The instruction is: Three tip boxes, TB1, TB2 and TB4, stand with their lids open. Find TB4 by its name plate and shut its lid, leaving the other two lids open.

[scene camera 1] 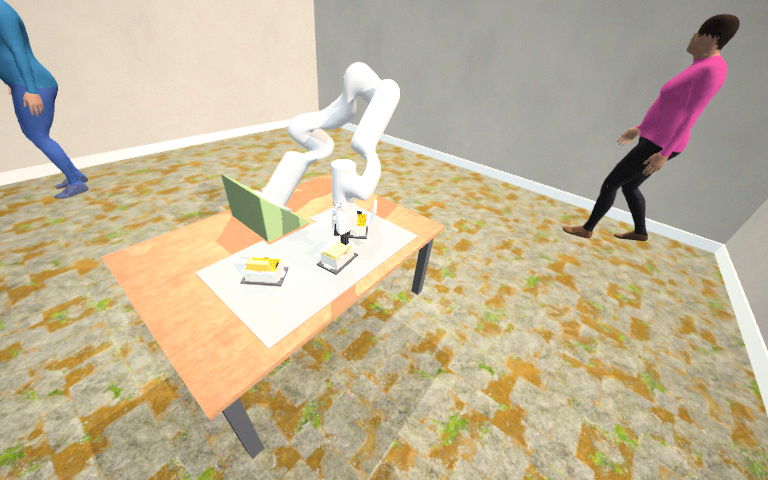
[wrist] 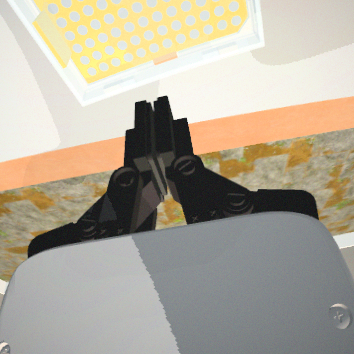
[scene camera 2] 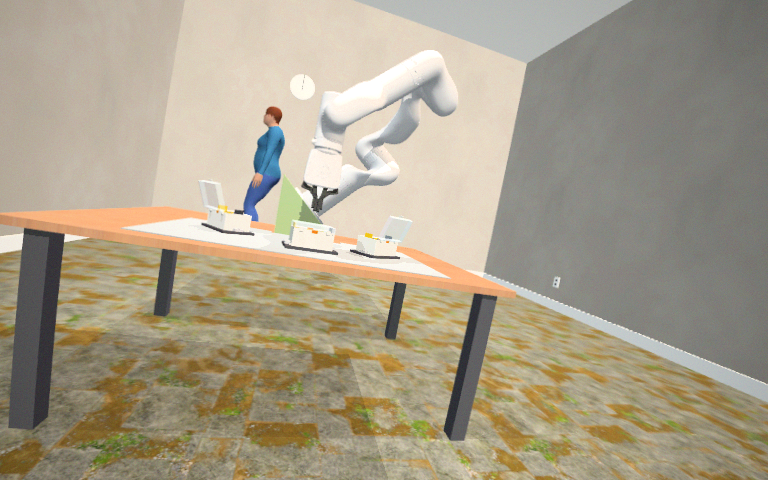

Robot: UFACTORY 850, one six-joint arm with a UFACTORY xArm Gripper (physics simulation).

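Three white tip boxes stand on dark bases; their name plates cannot be read. The middle box has its clear lid down over the yellow tip rack; whether it is fully seated I cannot tell. The box with a black item inside, at the back in scene camera 1, has its lid upright. The third box, at the left in scene camera 1, has its lid raised. My gripper is shut and empty, above and beside the middle box.
The boxes stand on a pale mat on the wooden table. A green panel stands near the arm's base. Two people stand away from the table in scene camera 1.
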